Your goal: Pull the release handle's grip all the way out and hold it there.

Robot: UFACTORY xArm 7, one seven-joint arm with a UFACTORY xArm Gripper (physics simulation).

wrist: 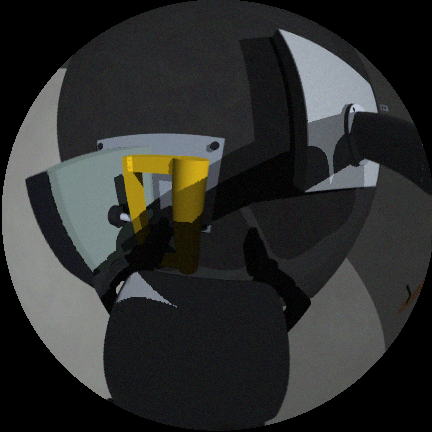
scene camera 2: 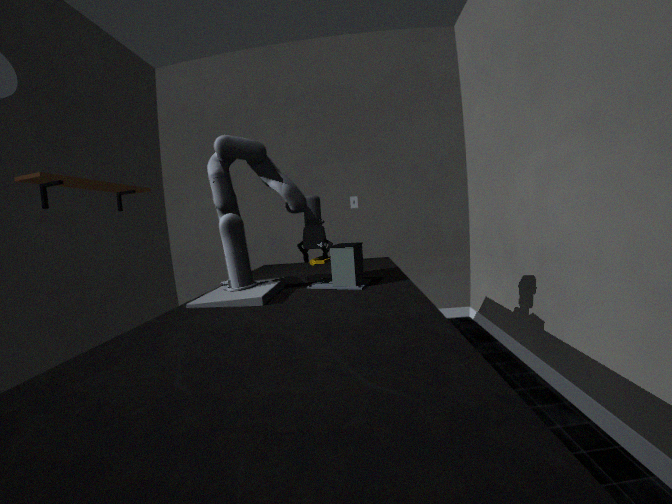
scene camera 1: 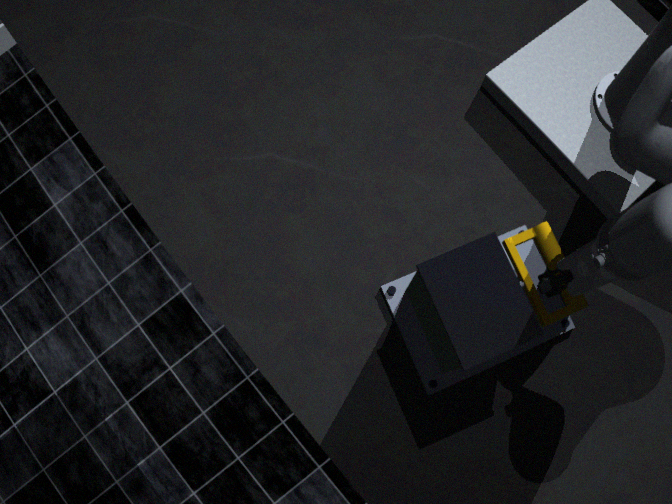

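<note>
The release handle is a yellow rectangular frame whose thick round grip bar (scene camera 1: 550, 244) (scene camera 2: 314, 262) (wrist: 190, 192) faces away from the housing. The frame stands close against the side of the box-shaped housing (scene camera 1: 461, 298) (scene camera 2: 343, 265) (wrist: 82, 210), dark on top and pale green on that side. My gripper (scene camera 1: 555, 282) (scene camera 2: 315, 258) (wrist: 207, 232) is open at the handle. In the wrist view the grip bar lies between the spread fingers, nearer the left one, which overlaps the frame's opening. The bar's lower part is in shadow, and finger depth and contact are hard to tell.
The housing stands on a light base plate (scene camera 1: 398, 288) (wrist: 160, 143) with dark bolts at its corners. The arm's pale pedestal (scene camera 1: 564, 70) (scene camera 2: 230, 296) (wrist: 332, 85) is beside it on the dark table (scene camera 1: 217, 217) (scene camera 2: 325, 379). A wooden shelf (scene camera 2: 86, 183) is on the left wall.
</note>
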